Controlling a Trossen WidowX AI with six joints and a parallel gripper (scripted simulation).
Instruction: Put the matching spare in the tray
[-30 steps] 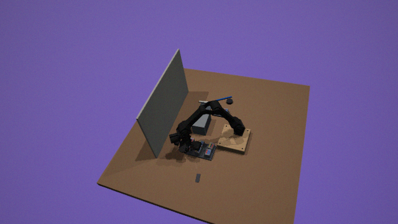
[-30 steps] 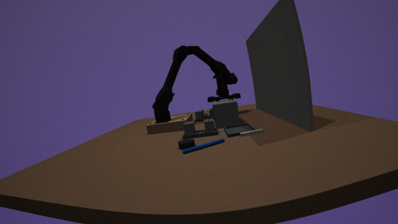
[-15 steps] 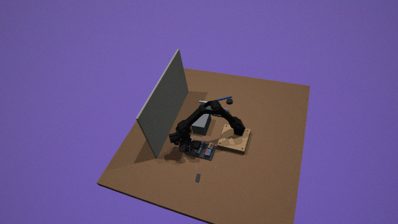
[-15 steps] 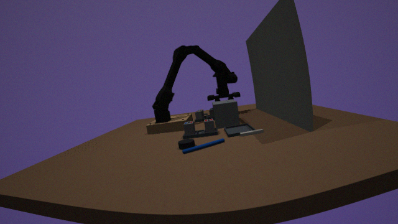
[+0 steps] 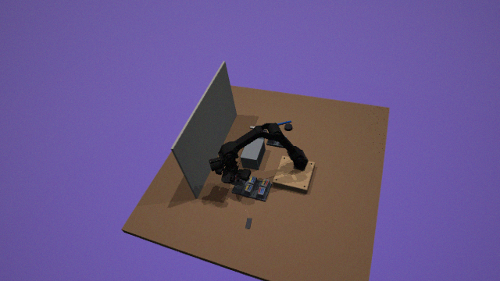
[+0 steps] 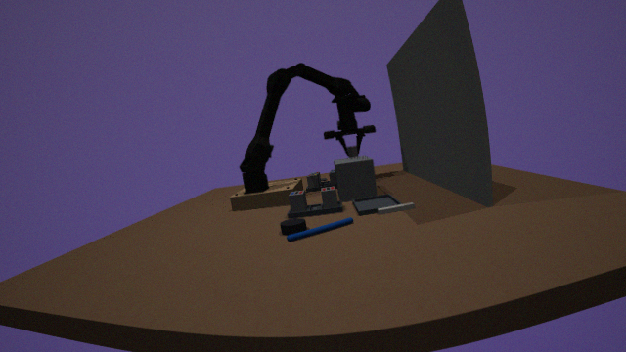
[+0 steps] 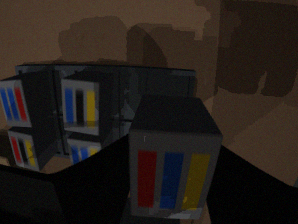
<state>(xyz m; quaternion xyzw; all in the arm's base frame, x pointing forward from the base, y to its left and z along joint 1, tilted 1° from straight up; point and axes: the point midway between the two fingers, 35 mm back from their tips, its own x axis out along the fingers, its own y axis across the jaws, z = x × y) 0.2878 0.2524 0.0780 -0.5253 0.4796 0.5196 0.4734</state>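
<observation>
The tray is 410 mm to the right of my gripper tip, 90 mm below it and 60 mm ahead of it. Round my gripper tip: mounted unit (230 mm to the right, 40 mm below); then grey spare (20 mm above); then tall dark wall panel (250 mm ahead, 210 mm to the right, 130 mm above).
</observation>
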